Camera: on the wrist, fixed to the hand. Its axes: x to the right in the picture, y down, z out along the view.
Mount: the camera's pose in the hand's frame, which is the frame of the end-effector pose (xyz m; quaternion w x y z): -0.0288 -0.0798 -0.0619 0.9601 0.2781 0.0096 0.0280
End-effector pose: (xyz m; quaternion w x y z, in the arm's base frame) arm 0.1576 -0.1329 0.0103 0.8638 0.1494 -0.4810 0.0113
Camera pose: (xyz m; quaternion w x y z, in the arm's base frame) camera 0.2064 -0.1889 -0.0640 0.7921 0.3701 -0.4546 0.1702
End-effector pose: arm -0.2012 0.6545 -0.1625 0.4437 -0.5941 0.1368 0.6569
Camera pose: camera -0.1038 0.6440 -0.1247 0.5715 -0.4495 0.3349 0.5993
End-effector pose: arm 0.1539 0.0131 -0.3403 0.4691 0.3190 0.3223 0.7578
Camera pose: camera 0.1558 0.0031 -0.4448 0.3374 0.4385 0.5158 0.6541
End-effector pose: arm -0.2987 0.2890 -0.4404 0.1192 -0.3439 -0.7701 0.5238
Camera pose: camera -0.2762 0.2979 -0.3382 0.2028 -0.3236 -0.5830 0.7171
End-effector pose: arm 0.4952 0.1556 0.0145 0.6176 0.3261 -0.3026 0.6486
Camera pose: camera 0.5725 0.1918 -0.0467 0.4870 0.4701 -0.1134 0.7273
